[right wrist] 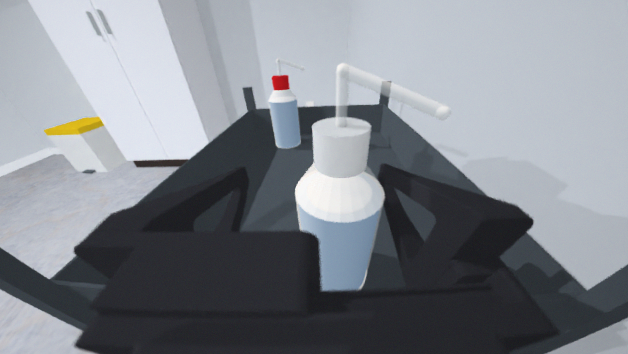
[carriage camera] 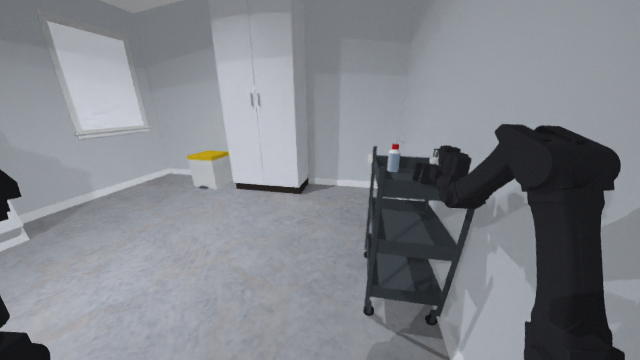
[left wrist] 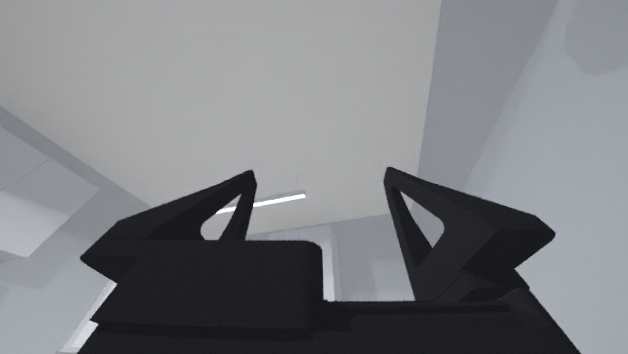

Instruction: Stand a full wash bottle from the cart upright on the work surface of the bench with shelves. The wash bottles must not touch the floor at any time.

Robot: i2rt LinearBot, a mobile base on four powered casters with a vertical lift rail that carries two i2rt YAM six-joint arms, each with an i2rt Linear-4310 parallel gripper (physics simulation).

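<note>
A wash bottle with a white cap and blue contents stands upright on the top tray of the dark cart. My right gripper is open around it, with the bottle nearer the right-hand finger in the right wrist view; I cannot tell if they touch. In the carriage view the arm mostly hides this bottle. A second wash bottle with a red cap and blue contents stands farther back on the same tray. My left gripper is open and empty, pointing toward the ceiling. The bench with shelves cannot be identified.
A tall white cabinet stands at the back wall, beside a white bin with a yellow lid. The cart stands close to the right-hand wall. Raised corner posts and side walls border its top tray. A window is at the left.
</note>
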